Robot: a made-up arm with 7 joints.
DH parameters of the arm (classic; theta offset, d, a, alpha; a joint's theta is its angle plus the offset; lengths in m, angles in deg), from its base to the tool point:
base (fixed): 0 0 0 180
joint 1: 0 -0.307 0 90
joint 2: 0 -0.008 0 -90
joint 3: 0 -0.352 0 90
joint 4: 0 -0.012 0 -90
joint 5: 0 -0.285 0 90
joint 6: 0 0 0 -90
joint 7: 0 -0.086 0 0
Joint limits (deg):
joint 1: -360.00..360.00
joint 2: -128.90..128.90
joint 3: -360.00..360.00
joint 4: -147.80..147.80
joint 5: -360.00..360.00
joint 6: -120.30..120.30
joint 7: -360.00..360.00
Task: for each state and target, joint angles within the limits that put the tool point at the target. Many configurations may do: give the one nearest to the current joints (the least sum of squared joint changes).
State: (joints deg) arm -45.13 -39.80 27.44 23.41 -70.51 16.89 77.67
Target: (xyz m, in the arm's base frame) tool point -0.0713 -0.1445 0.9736
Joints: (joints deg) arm -41.33 -29.56 20.22 32.55 -70.18 22.34 77.67
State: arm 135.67 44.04 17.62 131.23 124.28 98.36 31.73
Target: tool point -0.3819 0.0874 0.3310
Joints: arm 159.80 49.40 29.63 117.74 125.01 92.67 31.73
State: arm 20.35 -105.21 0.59 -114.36 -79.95 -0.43 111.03
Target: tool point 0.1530 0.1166 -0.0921
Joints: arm 57.85 -128.90 34.37 -103.93 -79.85 5.11 111.03
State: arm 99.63 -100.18 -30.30 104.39 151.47 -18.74 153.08
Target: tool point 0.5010 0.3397 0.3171
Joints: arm 123.78 -114.21 -45.33 63.15 150.14 -9.97 153.08
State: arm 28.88 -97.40 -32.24 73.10 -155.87 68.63 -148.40
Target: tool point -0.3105 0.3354 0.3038
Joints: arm 19.32 -123.30 -39.63 105.83 -149.28 78.66 -148.40
